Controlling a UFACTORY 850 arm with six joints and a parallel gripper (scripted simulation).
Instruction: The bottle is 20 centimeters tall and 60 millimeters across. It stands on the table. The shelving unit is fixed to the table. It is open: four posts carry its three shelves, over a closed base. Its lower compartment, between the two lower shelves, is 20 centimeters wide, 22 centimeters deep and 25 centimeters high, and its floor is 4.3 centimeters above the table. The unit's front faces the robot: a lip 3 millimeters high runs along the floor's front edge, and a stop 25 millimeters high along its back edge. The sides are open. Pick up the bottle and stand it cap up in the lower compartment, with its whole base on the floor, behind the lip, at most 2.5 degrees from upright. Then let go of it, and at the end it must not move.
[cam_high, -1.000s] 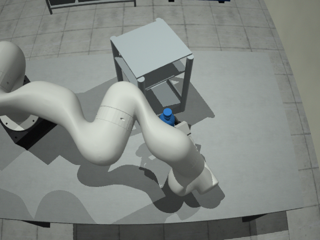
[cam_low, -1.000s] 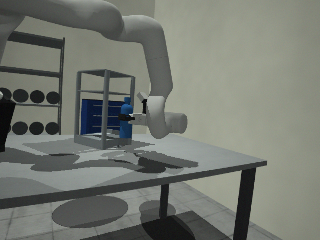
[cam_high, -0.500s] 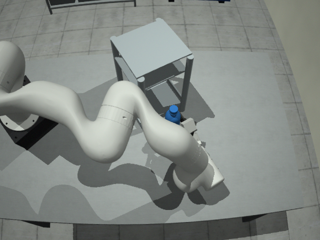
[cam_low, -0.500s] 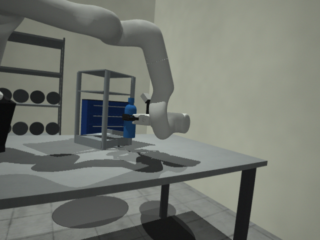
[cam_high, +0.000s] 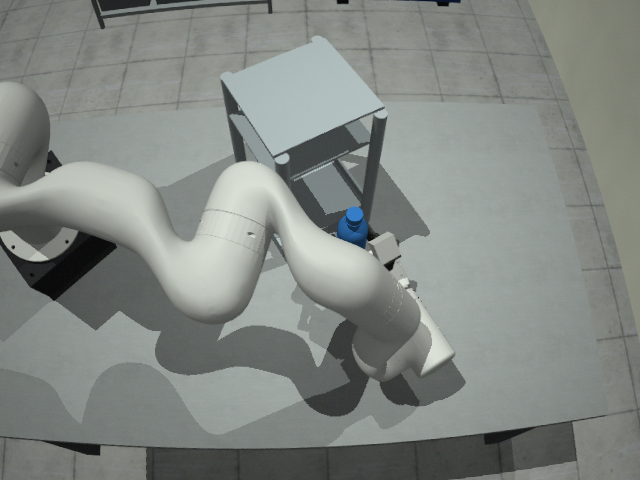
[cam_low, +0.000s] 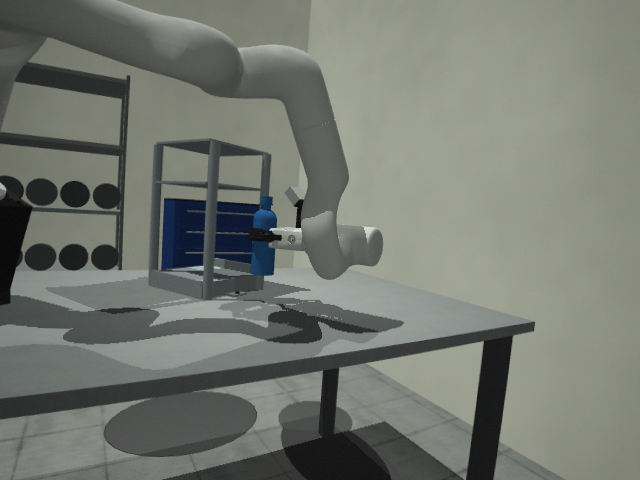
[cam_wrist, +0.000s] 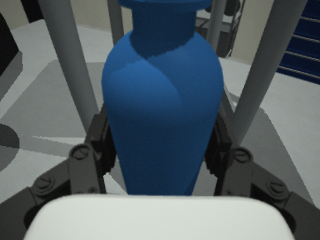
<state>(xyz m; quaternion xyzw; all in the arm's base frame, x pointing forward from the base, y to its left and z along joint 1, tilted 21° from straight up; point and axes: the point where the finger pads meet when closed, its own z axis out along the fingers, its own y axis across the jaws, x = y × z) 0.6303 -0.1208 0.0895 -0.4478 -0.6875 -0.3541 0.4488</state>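
Right now the grey shelving unit is 6 cm behind my hand, 20 cm to the left of it and 3 cm above it. The rest, counted from my hand: blue bottle: 3 cm above.
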